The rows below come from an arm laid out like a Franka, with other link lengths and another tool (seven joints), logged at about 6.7 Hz.
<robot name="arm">
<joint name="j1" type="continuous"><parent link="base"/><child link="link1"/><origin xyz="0 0 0.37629" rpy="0 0 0"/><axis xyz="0 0 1"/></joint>
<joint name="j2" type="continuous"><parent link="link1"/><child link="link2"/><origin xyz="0 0 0" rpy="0 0 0"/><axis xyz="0 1 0"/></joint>
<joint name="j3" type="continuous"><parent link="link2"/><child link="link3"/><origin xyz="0 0 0.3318" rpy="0 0 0"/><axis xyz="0 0 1"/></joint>
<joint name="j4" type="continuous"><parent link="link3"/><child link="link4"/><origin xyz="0.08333 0 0" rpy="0 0 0"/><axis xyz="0 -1 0"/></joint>
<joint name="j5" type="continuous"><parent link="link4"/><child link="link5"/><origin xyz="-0.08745 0 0.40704" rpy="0 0 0"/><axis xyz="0 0 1"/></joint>
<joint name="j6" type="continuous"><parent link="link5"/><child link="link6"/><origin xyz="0 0 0" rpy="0 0 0"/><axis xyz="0 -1 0"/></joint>
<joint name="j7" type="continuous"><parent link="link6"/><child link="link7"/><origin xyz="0.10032 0 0" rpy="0 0 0"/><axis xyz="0 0 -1"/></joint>
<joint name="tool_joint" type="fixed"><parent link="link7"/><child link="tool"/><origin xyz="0.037 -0.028 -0.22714" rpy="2.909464 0 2.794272"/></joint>
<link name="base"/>
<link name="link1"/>
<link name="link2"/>
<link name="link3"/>
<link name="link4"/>
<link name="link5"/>
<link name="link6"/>
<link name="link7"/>
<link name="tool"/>
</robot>
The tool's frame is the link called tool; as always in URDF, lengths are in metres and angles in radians. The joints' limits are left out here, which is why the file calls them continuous.
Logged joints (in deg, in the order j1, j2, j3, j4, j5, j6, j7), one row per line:
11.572, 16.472, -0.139, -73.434, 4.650, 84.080, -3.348
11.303, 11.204, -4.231, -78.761, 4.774, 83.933, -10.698
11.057, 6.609, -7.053, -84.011, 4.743, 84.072, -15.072
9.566, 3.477, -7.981, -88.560, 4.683, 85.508, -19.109
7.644, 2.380, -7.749, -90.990, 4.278, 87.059, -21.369
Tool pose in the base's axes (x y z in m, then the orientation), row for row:
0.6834, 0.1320, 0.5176, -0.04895, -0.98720, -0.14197, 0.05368
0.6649, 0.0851, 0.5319, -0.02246, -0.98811, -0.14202, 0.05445
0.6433, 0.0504, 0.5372, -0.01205, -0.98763, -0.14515, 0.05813
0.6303, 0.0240, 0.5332, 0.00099, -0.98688, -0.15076, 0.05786
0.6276, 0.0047, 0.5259, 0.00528, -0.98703, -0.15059, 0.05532
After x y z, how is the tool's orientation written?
As a quaternion, x y z w.
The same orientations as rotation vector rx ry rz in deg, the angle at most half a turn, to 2 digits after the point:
-8.52, -171.87, -24.72
-3.91, -171.95, -24.71
-2.09, -171.48, -25.20
0.17, -171.38, -26.18
0.92, -171.67, -26.19

